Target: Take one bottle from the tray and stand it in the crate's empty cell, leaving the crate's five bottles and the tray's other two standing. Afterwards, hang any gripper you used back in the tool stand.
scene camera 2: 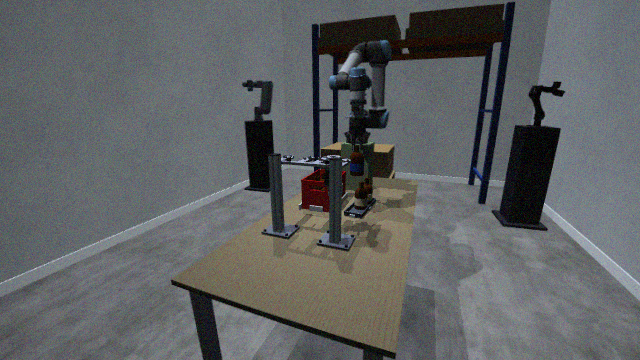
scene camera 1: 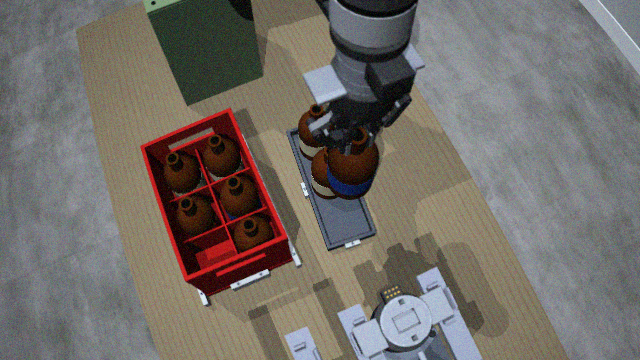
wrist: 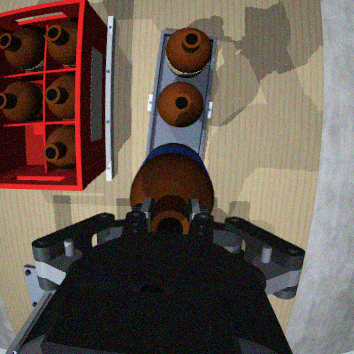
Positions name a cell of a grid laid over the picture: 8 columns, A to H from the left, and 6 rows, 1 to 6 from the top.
In view: a round-topped gripper (scene camera 1: F6), an adaptive gripper (scene camera 1: E2) and a tool stand (scene camera 2: E4).
The adaptive gripper also shows in the wrist view (wrist: D5).
